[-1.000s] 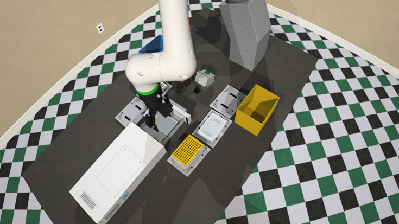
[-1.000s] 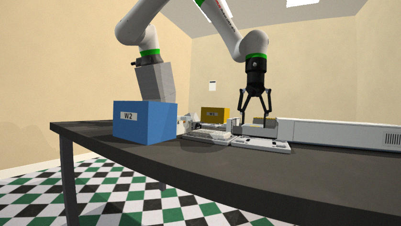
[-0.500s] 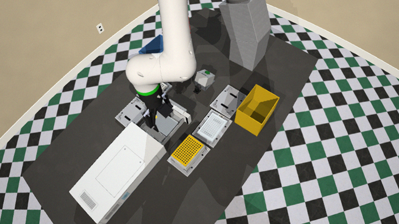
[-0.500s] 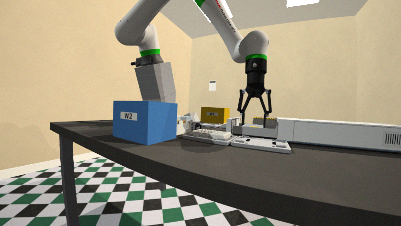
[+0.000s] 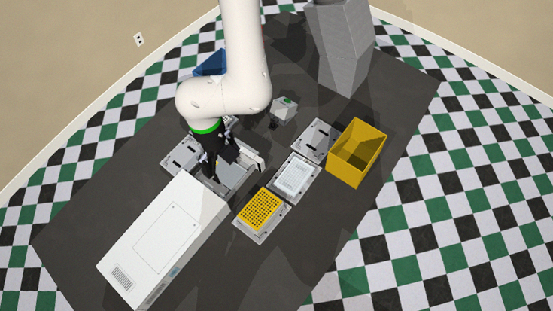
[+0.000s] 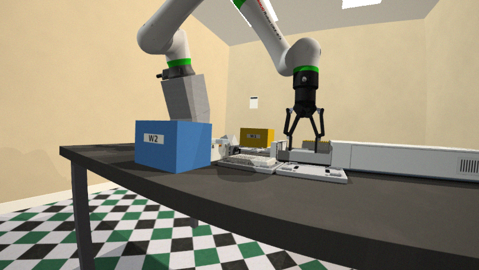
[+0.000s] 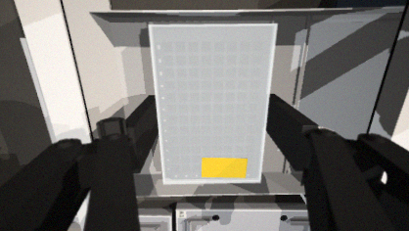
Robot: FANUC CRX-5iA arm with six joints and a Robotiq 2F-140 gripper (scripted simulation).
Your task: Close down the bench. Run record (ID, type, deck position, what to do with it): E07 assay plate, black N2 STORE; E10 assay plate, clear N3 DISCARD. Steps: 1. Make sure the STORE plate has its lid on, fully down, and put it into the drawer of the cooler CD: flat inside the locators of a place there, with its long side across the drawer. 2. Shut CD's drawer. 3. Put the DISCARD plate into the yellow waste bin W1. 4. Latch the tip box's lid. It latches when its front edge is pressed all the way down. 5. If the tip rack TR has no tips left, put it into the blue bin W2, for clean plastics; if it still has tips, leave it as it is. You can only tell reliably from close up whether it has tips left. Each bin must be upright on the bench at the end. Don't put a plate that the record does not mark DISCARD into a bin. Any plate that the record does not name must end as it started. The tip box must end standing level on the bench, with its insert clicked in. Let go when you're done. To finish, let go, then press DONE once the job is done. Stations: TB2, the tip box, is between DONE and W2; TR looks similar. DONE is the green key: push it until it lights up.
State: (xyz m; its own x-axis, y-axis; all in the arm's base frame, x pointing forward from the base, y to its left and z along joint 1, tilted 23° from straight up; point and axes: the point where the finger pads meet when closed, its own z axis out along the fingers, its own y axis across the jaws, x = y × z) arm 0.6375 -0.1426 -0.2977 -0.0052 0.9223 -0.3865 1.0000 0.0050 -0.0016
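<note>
Now: hand 40 mm short of the cooler drawer and 10 mm above it. Round my hand: lid 20 mm below; then black assay plate 20 mm below; then cooler CD 180 mm ahead, 10 mm below.
</note>
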